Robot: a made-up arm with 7 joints. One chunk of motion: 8 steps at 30 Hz.
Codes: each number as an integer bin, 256 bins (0 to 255) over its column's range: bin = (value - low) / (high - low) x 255, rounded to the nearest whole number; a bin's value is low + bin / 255 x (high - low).
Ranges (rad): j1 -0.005..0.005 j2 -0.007..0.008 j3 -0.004..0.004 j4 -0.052..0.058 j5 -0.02..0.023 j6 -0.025..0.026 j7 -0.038..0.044
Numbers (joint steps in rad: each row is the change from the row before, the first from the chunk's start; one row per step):
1: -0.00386 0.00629 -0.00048 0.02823 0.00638 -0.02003 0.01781
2: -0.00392 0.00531 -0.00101 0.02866 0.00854 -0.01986 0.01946
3: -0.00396 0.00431 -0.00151 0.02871 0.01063 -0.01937 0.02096
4: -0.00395 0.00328 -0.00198 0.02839 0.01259 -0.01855 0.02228
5: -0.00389 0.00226 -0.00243 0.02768 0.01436 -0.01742 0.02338
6: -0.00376 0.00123 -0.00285 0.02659 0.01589 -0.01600 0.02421
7: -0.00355 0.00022 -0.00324 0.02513 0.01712 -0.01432 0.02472
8: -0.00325 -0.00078 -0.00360 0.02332 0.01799 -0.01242 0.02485
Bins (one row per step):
1: 29 226 112 186 156 25 174
2: 28 209 95 187 169 26 179
3: 27 192 79 187 182 28 183
4: 27 175 64 186 193 32 187
5: 28 157 50 185 204 38 191
6: 32 140 37 182 213 45 193
7: 37 123 24 179 220 53 195
8: 45 106 13 175 225 63 195

